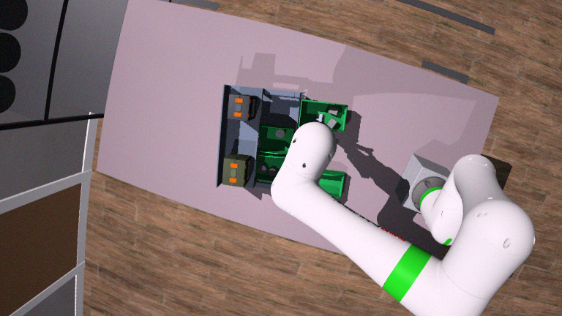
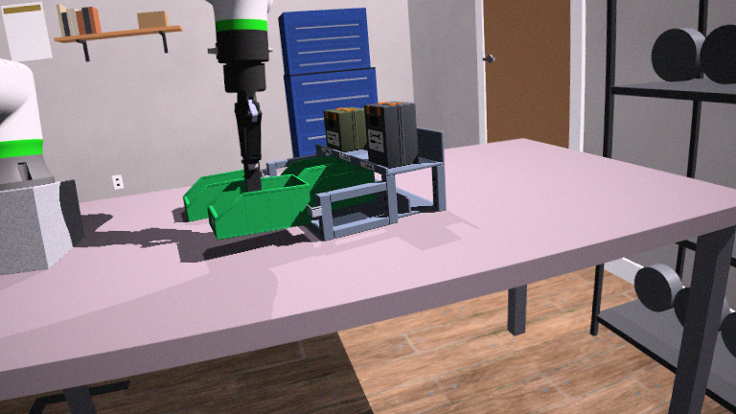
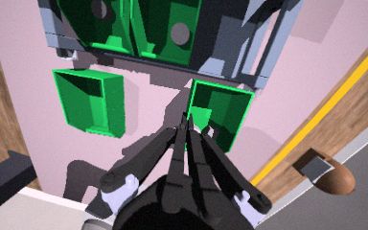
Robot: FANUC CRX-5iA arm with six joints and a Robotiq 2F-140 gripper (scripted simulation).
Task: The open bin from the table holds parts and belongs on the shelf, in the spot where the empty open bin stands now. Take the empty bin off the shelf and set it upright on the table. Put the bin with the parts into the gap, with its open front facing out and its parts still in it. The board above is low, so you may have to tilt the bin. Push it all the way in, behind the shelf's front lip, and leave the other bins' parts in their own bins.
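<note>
Now: the round part 140 mm ahead of my hand, 70 mm to the left of it and 90 mm below it. Also, from my hand: grey shelf (190 mm ahead, 110 mm to the left, 40 mm below); then dark grey box (280 mm ahead, 50 mm above).
</note>
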